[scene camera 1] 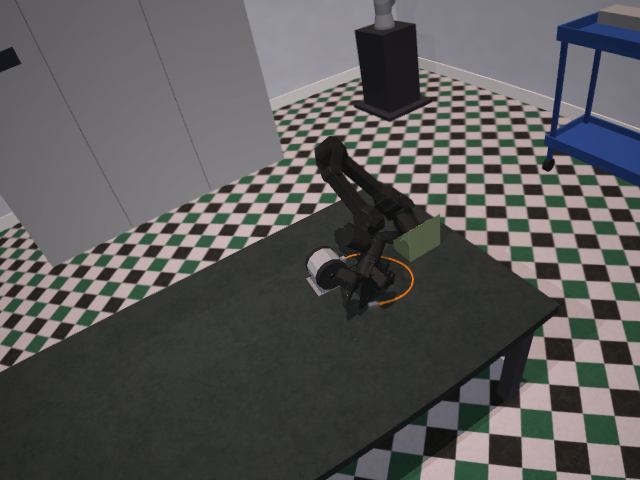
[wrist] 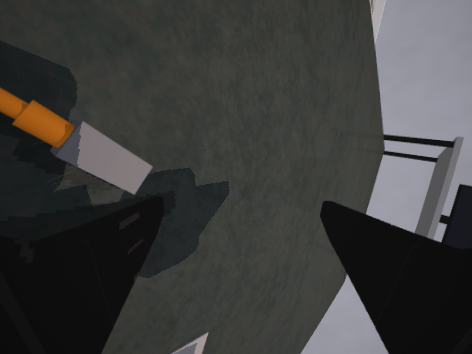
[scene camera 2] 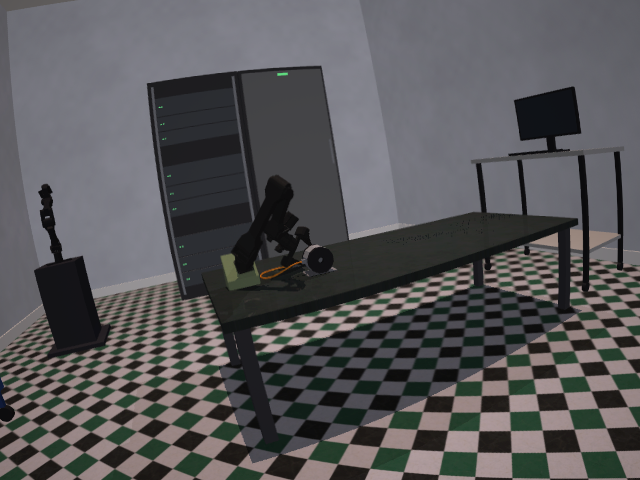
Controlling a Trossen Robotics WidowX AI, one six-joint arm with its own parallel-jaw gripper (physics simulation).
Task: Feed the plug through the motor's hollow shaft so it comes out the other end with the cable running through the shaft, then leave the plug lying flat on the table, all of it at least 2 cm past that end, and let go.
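Pixels of known places: gripper, between the fingertips: (scene camera 1: 352, 307) (wrist: 243, 206); arm's base, origin of its link: (scene camera 1: 411, 230) (scene camera 2: 243, 265).
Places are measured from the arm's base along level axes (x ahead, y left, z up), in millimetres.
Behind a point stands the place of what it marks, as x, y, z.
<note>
The grey plug (scene camera 1: 373, 304) {250, 111, -63} (wrist: 107, 157) {245, 110, -63} lies on the table at the free end of the orange cable (scene camera 1: 412, 279) {99, 109, -71} (wrist: 42, 123) {227, 118, -65}. The cable curves in a wide loop; it also shows in scene camera 2 (scene camera 2: 263, 275) {94, 102, -75}. The white and black motor (scene camera 1: 324, 262) {295, -51, 24} (scene camera 2: 317, 259) {261, -120, -18} stands on its light base plate, its round end face with a central hole. The cable's other end reaches a small light piece beside the motor. My gripper (scene camera 1: 355, 302) {308, 94, -42} (wrist: 243, 206) {308, 94, -42} is open and empty above the table, beside the motor. The plug lies outside the fingers, beyond the left finger in the wrist view. The arm hides part of the cable in scene camera 1.
A pale green block (scene camera 1: 421, 240) {1, 47, -13} (scene camera 2: 240, 281) {-33, -38, -49} stands by the arm's base on the dark table (scene camera 1: 206, 372) {742, -14, -77} (scene camera 2: 413, 253) {660, -200, -77}. A light pointed corner (wrist: 198, 344) {336, -43, -75} shows at the bottom of the wrist view. A blue cart (scene camera 1: 584, 38) and a monitor (scene camera 2: 547, 114) stand away from the table.
</note>
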